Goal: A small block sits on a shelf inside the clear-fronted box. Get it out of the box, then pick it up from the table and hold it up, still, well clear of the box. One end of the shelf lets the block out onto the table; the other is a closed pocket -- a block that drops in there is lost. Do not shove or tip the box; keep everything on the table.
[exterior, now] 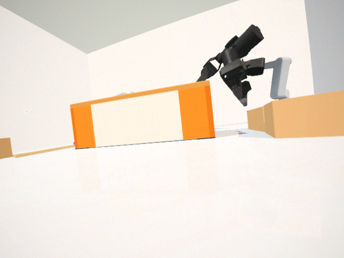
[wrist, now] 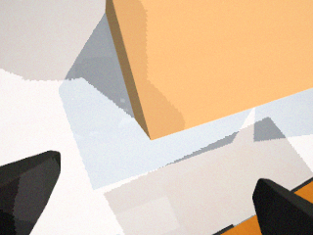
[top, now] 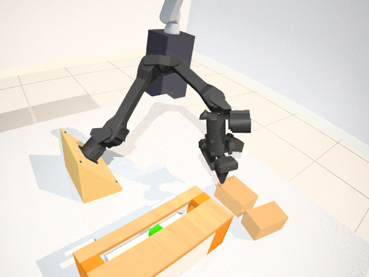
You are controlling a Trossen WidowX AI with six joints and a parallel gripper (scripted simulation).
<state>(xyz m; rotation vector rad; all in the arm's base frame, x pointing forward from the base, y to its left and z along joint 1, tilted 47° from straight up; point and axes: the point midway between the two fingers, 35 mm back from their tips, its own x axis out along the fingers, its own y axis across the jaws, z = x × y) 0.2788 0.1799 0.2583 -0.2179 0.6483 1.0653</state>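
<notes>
My gripper tip is 8 cm short of the green block and 29 cm to the left of it.
</notes>
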